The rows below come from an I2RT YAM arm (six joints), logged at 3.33 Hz.
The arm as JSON. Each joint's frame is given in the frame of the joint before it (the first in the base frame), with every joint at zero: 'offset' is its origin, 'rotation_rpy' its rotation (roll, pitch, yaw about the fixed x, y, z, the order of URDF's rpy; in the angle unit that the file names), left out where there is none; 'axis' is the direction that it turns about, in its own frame. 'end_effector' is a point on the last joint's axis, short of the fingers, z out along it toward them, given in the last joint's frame.
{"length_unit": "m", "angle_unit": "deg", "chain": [
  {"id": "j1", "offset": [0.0, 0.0, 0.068], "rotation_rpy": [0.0, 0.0, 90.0], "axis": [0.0, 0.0, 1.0]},
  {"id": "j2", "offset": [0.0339, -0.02, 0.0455], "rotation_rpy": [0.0, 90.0, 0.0], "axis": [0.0, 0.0, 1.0]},
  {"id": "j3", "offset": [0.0, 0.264, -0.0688], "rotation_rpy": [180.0, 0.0, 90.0], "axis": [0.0, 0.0, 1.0]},
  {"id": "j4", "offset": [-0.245, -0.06, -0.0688], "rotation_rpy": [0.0, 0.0, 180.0], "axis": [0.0, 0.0, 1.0]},
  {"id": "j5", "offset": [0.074, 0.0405, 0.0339], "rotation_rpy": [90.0, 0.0, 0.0], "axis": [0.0, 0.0, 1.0]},
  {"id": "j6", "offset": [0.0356, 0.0, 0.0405], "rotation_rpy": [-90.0, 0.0, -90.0], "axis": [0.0, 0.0, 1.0]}
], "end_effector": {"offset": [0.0, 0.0, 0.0], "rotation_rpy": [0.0, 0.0, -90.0]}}
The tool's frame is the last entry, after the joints.
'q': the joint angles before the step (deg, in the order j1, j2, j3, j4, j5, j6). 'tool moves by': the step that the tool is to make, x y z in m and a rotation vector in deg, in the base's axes. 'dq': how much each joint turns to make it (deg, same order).
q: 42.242, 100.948, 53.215, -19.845, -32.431, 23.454
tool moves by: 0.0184, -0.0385, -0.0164, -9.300, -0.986, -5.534
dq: -6.910, 1.371, -1.101, -4.710, 7.005, -4.368
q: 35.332, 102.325, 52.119, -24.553, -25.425, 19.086
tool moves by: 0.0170, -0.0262, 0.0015, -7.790, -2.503, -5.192
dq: -5.006, 0.071, 1.340, -4.065, 7.718, -1.827
